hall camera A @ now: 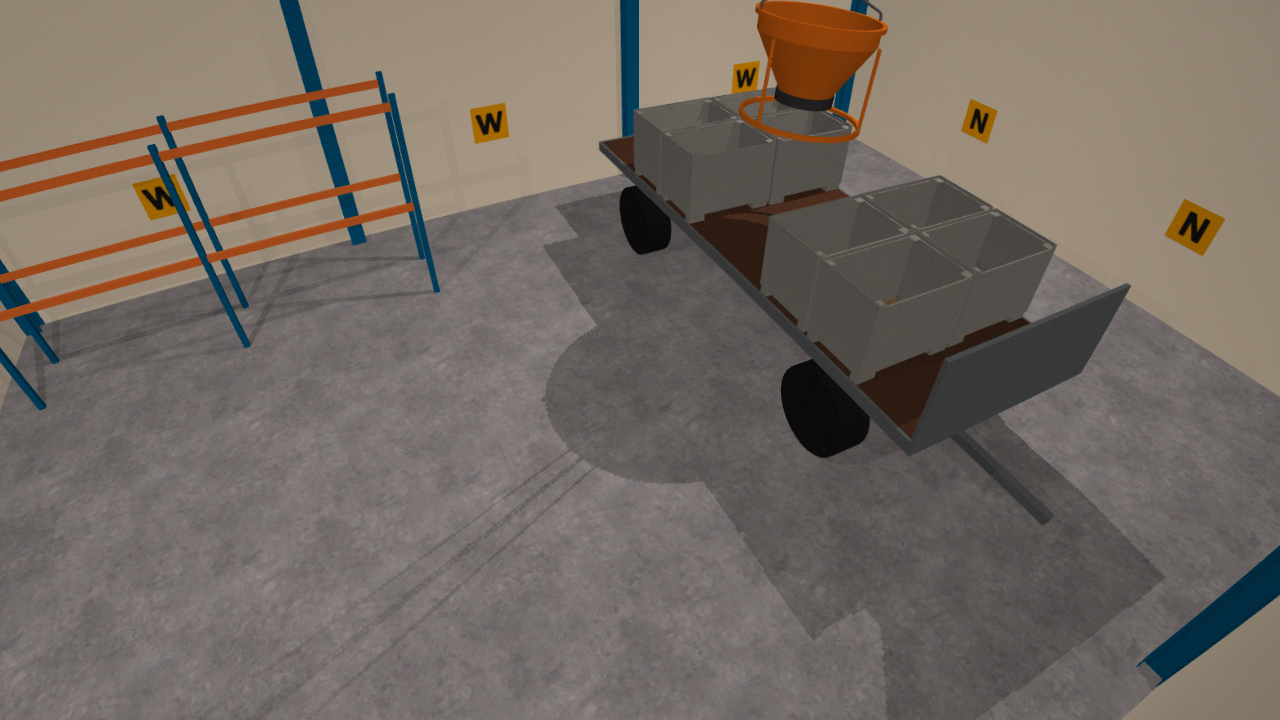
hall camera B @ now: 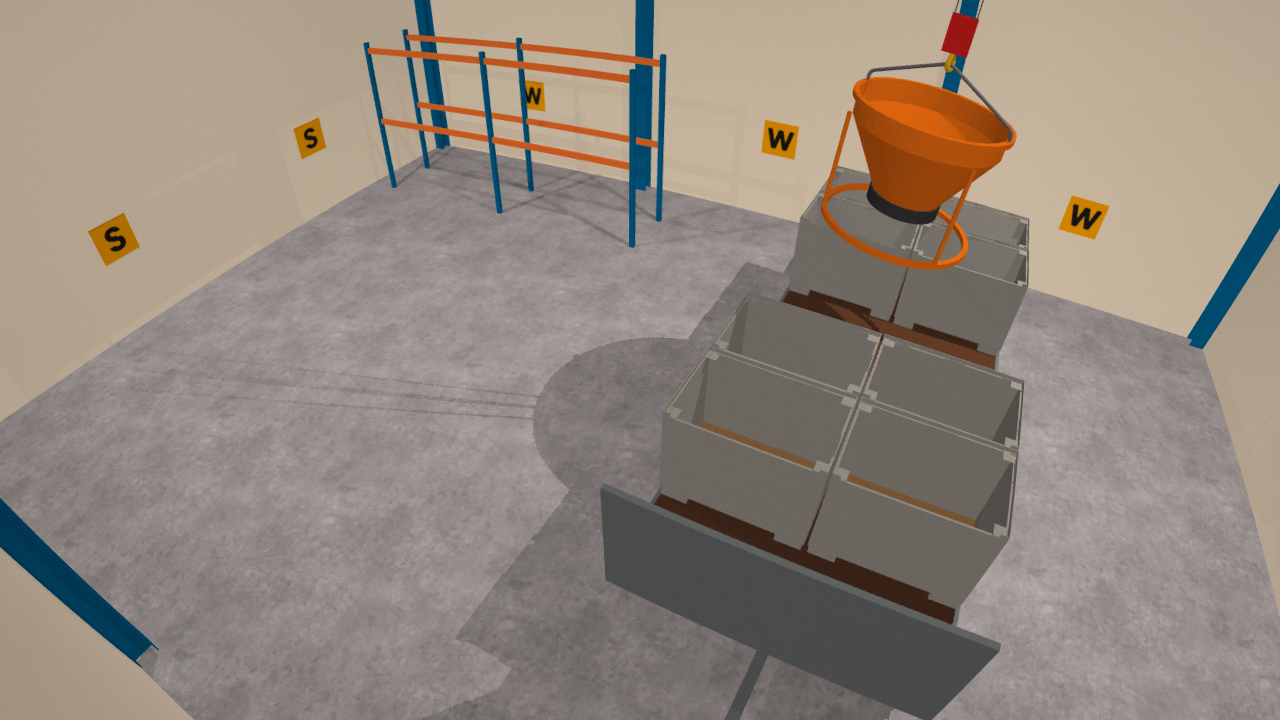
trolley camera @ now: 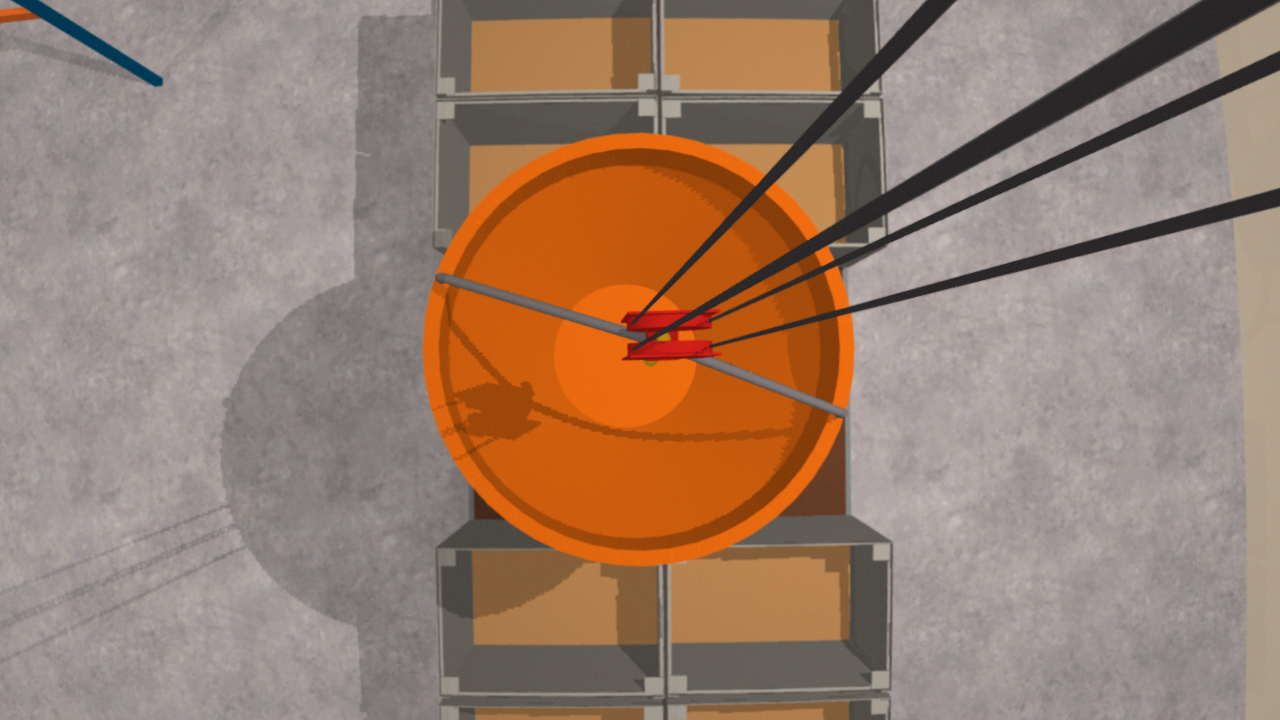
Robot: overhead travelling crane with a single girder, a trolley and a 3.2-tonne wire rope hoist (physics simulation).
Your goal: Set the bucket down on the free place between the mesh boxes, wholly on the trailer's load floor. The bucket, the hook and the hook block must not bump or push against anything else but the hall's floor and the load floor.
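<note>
The orange bucket (hall camera A: 819,53) (hall camera B: 926,147) (trolley camera: 626,488) hangs by its grey bail from the yellow hook (hall camera B: 949,62), which is shut on it, below the red hook block (hall camera B: 959,34) (trolley camera: 669,350). Its base ring is in the air above the trailer. From the trolley camera, its rim covers most of the gap between the boxes and overlaps both box groups in view. Brown load floor (hall camera A: 733,246) (hall camera B: 939,342) (trolley camera: 829,488) shows in the gap. Grey mesh boxes stand as a far group (hall camera A: 707,174) (hall camera B: 962,304) and a near group (hall camera A: 921,335) (hall camera B: 733,465). The bucket hides the gap's middle from above.
A grey end board (hall camera A: 1029,371) (hall camera B: 787,591) stands at the trailer's drawbar end. A blue and orange rack (hall camera A: 201,232) (hall camera B: 489,134) stands by the W wall. The bucket's round shadow (hall camera A: 626,402) (hall camera B: 608,411) (trolley camera: 295,447) lies on the hall floor beside the trailer.
</note>
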